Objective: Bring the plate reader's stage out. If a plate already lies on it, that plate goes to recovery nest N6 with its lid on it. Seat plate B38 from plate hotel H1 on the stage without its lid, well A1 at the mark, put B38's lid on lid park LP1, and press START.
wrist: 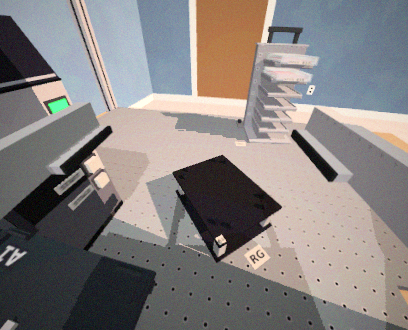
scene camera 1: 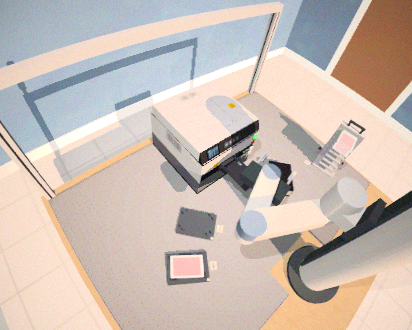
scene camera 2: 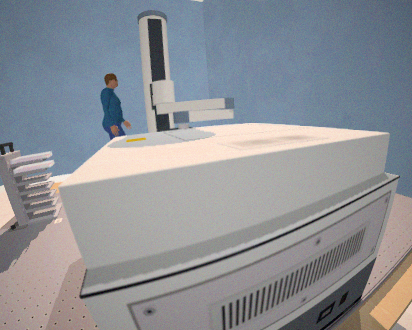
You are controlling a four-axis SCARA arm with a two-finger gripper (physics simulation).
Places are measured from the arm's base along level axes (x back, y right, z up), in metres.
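Where they show: gripper, between the fingertips: (wrist: 200,118) (scene camera 1: 280,163); arm's base, origin of its link: (scene camera 1: 312,273).
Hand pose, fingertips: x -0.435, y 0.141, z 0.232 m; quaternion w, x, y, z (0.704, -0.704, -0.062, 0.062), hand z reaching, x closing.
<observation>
Each offset is from my fingertips to the top centre of the thing. "spot": to the spot under its first point.
My gripper (scene camera 1: 278,167) (wrist: 200,118) is open, with no object between its fingers, above a low black stand (wrist: 227,195) labelled RG. The plate reader {dx -0.369, dy -0.112, dz +0.066 m} (scene camera 1: 200,130) (scene camera 2: 225,200) has its dark stage {dx -0.107, dy -0.115, dz -0.085 m} (scene camera 1: 236,173) (wrist: 50,265) out at the front; the A1 mark shows at the lower left of the wrist view. No plate shows on the visible part of the stage; the arm hides some of it. The plate hotel (scene camera 2: 11,187) (wrist: 252,100) holds an upper plate {dx +0.142, dy +0.417, dz +0.020 m} (wrist: 292,60) and a second plate {dx +0.142, dy +0.417, dz -0.013 m} (wrist: 287,76) below it. Their names are unreadable.
A dark nest {dx -0.069, dy -0.387, dz -0.200 m} (scene camera 1: 196,223) without a plate lies in front of the reader. Another nest {spot: dx +0.053, dy -0.623, dz -0.207 m} (scene camera 1: 170,281) holds a pink plate {dx +0.049, dy -0.538, dz -0.186 m} (scene camera 1: 187,266); their labels are unreadable. The arm's column (scene camera 2: 147,65) stands behind the reader in scene camera 2, with a person (scene camera 2: 111,107) beyond. A green light {spot: dx -0.176, dy +0.042, dz -0.015 m} (wrist: 58,105) shows on the reader.
</observation>
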